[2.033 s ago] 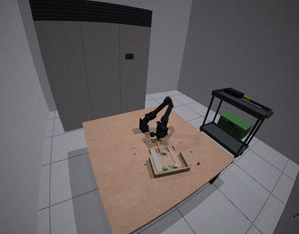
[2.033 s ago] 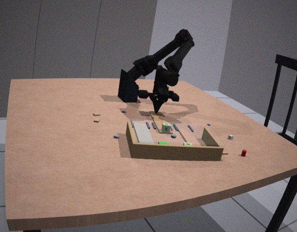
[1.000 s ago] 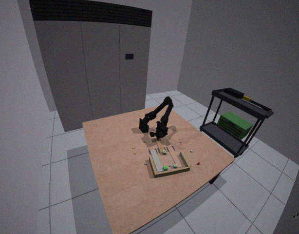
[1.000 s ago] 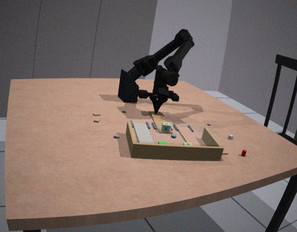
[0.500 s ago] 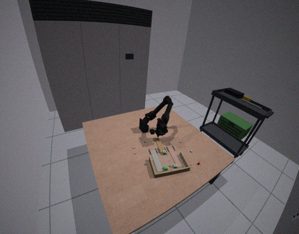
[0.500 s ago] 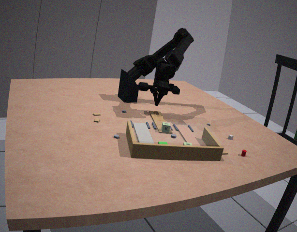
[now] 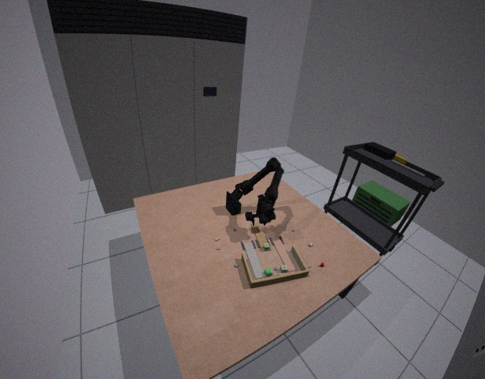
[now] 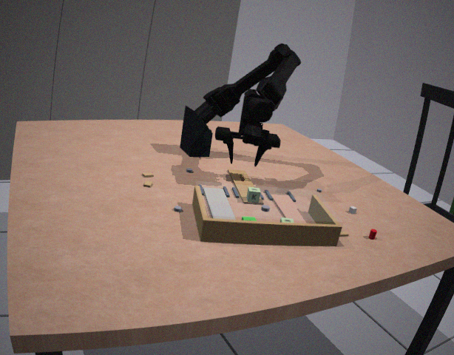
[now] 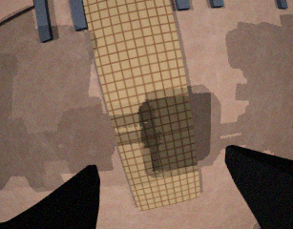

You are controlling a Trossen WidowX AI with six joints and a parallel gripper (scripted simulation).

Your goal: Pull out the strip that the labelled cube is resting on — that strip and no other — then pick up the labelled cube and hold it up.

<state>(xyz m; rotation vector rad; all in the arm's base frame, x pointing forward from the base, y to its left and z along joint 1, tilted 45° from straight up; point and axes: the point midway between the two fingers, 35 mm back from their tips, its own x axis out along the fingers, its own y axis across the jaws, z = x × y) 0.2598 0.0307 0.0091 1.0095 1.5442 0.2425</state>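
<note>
The tan gridded strip is 5 cm ahead of my gripper tip, 2 cm to the right of it and 4 cm below it. Also, from my gripper tip: white cube 29 cm ahead, 20 cm to the left, 4 cm below; then red cylinder 43 cm ahead, 14 cm to the left, 4 cm below.
</note>
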